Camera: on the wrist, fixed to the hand. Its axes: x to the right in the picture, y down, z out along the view.
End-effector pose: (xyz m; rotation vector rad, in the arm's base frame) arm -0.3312 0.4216 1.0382 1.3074 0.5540 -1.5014
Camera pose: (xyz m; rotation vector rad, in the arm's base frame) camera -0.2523 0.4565 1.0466 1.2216 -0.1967 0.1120
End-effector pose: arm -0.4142 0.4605 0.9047 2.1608 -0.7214 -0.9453
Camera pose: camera -0.3860 0.4531 0.9863 0.8762 -1.5944 0.2081
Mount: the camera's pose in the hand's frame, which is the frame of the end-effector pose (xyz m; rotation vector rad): -0.0122 0.0595 -0.0618 -0.2329 0.3403 1.6121
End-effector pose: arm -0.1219 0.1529 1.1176 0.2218 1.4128 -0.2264
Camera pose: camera -0.1652 0.2279 1.1219 1.1393 1.1810 1.3328
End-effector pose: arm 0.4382 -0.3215 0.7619 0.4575 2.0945 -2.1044
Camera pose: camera 0.4752 -0.2629 0.7099 1.7227 1.0899 -0.8046
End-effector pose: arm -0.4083 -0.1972 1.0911 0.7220 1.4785 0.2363
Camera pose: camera -0.4519 -0.1399 1.1393 1.5855 0.8011 1.7674
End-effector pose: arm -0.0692 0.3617 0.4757 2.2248 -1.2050 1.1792
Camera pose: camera -0.1523 0.3724 0.4978 -0.4399 2.6584 -1.4737
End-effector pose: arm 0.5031 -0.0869 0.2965 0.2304 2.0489 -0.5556
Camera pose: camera 0.4845 -0.0046 0.3162 1.6679 1.5257 0.7518
